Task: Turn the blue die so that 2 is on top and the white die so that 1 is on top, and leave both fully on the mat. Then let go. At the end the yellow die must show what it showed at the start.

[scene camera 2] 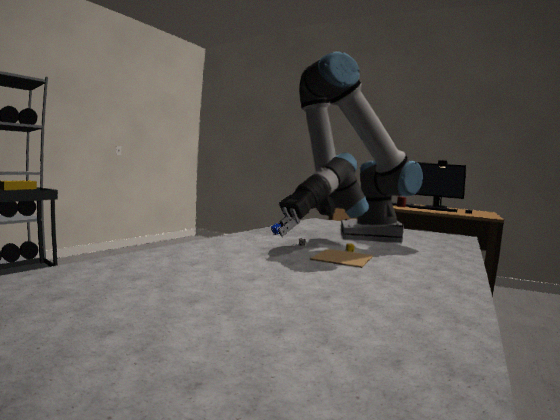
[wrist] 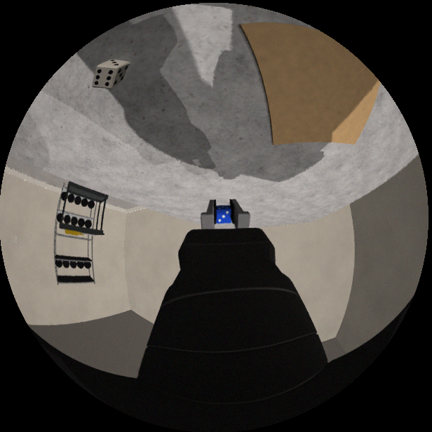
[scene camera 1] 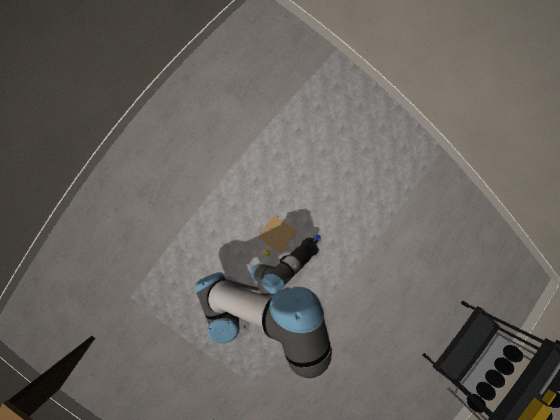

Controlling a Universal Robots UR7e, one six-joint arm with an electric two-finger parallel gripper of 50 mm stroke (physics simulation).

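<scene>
My gripper (scene camera 1: 316,239) (scene camera 2: 281,230) (wrist: 222,206) is shut on the blue die (scene camera 1: 317,238) (scene camera 2: 276,229) (wrist: 223,216), tilted well over towards level, above the table and off the mat. A blue face with three pips faces the wrist camera. The white die (scene camera 2: 302,242) (wrist: 110,74) stands on the table off the mat; its six-pip face seems to be on top, and the arm hides it in scene camera 1. The yellow die (scene camera 1: 267,252) (scene camera 2: 350,247) stands on the table just beside the mat; its pips are too small to read. The tan mat (scene camera 1: 277,237) (scene camera 2: 345,258) (wrist: 310,75) lies flat.
The robot's base (scene camera 2: 372,231) stands behind the dice. A desk (scene camera 2: 452,214) with a monitor (scene camera 2: 442,181) is at the back right. A rack (scene camera 2: 44,150) with dark round weights stands off to the side. The arm's shadow falls across part of the mat and the grey table (scene camera 2: 250,325).
</scene>
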